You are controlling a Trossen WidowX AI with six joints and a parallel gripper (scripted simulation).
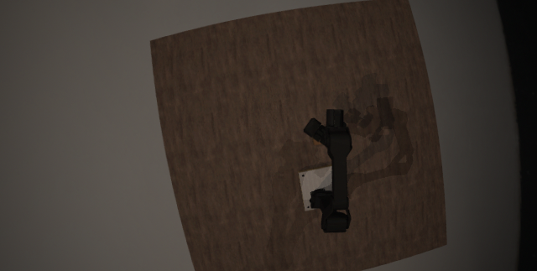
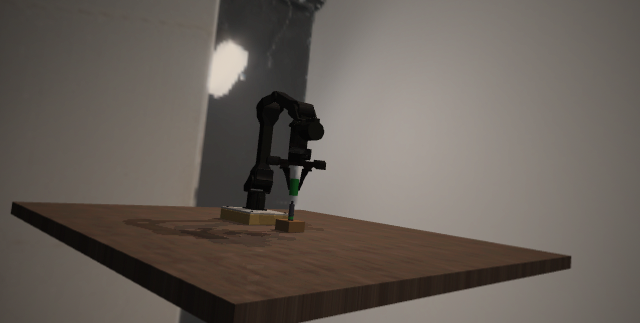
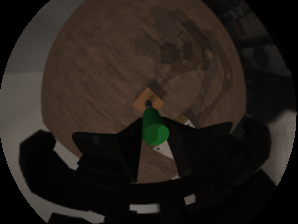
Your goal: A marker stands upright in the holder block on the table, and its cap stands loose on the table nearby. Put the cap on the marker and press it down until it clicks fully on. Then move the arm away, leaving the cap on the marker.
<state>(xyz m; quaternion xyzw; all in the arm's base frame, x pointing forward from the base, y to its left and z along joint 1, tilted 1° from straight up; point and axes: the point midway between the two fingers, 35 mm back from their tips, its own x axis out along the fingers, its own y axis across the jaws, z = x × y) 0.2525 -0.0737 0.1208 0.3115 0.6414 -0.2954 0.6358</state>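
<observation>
Right now my gripper tip is 110 mm above the tan holder block. The rest, counted from my gripper tip: green cap 10 mm above.
</observation>
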